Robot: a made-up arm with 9 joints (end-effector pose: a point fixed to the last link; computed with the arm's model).
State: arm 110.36 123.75 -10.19 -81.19 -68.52 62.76 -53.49 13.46 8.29
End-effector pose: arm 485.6 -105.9 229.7 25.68 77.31 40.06
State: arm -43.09 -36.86 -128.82 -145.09 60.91 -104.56 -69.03 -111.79 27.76
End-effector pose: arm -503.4 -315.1 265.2 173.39 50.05 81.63
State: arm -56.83 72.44 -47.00 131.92 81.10 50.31 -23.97 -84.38 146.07
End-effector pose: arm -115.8 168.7 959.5 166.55 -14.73 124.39
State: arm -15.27 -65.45 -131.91 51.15 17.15 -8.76 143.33 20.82 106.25
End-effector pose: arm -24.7 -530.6 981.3 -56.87 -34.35 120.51
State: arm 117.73 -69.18 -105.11 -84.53 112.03 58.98 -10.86 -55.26 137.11
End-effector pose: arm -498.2 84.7 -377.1 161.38 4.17 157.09
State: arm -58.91 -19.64 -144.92 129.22 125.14 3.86 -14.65 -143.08 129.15
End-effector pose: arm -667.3 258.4 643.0 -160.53 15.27 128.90
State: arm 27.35 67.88 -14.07 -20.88 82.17 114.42 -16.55 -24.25 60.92
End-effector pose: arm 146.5 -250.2 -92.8 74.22 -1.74 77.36
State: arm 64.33 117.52 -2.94 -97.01 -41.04 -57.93 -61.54 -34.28 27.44
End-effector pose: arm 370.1 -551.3 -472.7 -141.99 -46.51 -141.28
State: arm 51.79 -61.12 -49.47 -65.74 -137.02 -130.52 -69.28 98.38 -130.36
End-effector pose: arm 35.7 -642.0 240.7 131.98 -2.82 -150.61
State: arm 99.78 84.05 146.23 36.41 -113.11 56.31 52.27 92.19 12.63
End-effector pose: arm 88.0 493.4 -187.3 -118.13 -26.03 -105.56
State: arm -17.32 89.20 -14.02 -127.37 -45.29 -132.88 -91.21 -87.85 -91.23
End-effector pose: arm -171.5 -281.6 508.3 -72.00 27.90 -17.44
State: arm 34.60 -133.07 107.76 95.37 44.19 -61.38 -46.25 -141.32 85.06
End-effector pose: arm 132.0 -48.7 -851.5 -65.54 40.01 128.59
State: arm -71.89 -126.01 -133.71 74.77 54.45 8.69 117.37 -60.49 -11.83
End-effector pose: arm 113.3 15.6 899.3 -63.37 27.89 93.19
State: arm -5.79 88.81 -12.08 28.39 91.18 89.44 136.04 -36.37 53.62
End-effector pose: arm -548.8 -699.6 284.6 55.56 3.66 -73.77
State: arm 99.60 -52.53 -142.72 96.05 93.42 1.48 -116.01 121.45 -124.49
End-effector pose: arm 383.7 -368.5 -972.0 73.44 -10.12 -127.07
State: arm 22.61 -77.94 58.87 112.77 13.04 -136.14 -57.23 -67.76 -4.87
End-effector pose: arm -81.4 91.0 -167.0 -39.23 62.98 134.90
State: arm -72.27 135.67 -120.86 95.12 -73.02 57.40 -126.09 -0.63 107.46
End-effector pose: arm 646.7 793.6 138.4 50.20 -25.41 60.16
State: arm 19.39 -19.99 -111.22 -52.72 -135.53 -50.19 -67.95 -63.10 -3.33
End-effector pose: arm -111.7 -6.8 53.0 22.17 -27.18 -153.54
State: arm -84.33 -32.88 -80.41 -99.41 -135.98 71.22 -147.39 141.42 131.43
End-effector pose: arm -749.6 150.1 754.3 128.78 -31.37 -164.25
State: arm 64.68 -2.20 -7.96 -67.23 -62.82 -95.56 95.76 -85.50 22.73
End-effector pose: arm -455.8 174.2 -188.5 118.32 -3.74 -145.24
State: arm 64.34 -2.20 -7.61 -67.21 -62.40 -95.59 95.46 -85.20 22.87
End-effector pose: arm -454.4 172.0 -192.2 118.88 -3.87 -145.49
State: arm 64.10 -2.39 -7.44 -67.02 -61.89 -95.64 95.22 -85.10 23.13
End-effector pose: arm -453.1 170.3 -197.2 119.43 -3.38 -145.84
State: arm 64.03 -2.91 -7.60 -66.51 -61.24 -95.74 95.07 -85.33 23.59
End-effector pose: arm -452.1 169.5 -204.4 119.98 -1.80 -146.37
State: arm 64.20 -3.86 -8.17 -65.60 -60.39 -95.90 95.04 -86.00 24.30
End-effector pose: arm -451.2 170.0 -214.4 120.46 1.20 -147.07
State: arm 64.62 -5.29 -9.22 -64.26 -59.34 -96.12 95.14 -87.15 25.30
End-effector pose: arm -450.5 171.8 -227.3 120.81 5.79 -147.94
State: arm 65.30 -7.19 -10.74 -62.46 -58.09 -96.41 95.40 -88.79 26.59
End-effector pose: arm -449.8 174.9 -243.0 120.87 11.98 -148.95
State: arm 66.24 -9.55 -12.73 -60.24 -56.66 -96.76 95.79 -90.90 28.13
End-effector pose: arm -449.0 179.2 -261.2 120.57 19.71 -150.09
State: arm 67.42 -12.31 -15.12 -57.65 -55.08 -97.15 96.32 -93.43 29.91
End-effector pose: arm -448.0 184.4 -281.8 119.73 28.79 -151.43
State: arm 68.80 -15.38 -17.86 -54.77 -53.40 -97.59 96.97 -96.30 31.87
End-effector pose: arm -446.8 190.5 -304.4 118.13 38.91 -153.14
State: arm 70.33 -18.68 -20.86 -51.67 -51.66 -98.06 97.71 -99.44 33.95
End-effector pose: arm -444.9 197.3 -329.4 115.45 49.77 -155.57
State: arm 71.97 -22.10 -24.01 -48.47 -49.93 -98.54 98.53 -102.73 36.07
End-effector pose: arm -442.0 205.1 -356.5 110.82 60.88 -159.62
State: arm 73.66 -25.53 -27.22 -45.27 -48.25 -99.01 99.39 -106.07 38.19
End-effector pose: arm -437.2 214.0 -385.6 101.39 71.71 -168.22
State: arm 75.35 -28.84 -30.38 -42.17 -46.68 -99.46 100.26 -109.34 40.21
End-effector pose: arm -430.0 224.3 -415.6 73.64 80.87 165.02
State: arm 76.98 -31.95 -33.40 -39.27 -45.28 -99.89 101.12 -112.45 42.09
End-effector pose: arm -420.3 235.8 -445.4 -0.05 82.02 92.42
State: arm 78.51 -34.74 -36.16 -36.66 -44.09 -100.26 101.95 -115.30 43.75
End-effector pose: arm -408.7 248.4 -473.3 -32.87 75.17 60.69
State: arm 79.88 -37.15 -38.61 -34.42 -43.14 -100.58 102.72 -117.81 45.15
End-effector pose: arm -396.2 261.2 -497.7 -43.38 68.03 51.18
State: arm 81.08 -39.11 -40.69 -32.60 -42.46 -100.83 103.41 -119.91 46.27
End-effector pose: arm -384.0 273.7 -517.5 -48.31 62.02 47.09
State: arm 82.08 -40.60 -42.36 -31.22 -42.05 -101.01 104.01 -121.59 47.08
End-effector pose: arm -373.7 285.0 -532.2 -51.07 57.42 44.95
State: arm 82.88 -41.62 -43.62 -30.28 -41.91 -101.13 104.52 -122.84 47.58
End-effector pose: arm -366.5 294.5 -541.7 -52.63 54.27 43.81
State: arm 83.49 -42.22 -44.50 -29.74 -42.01 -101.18 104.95 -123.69 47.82
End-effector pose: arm -362.7 301.9 -546.6 -53.38 52.42 43.28
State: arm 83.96 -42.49 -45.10 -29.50 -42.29 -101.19 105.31 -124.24 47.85
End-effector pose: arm -361.7 307.7 -548.0 -53.60 51.56 43.12
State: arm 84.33 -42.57 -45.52 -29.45 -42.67 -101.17 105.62 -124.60 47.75
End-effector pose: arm -362.6 312.3 -547.2 -53.53 51.31 43.15
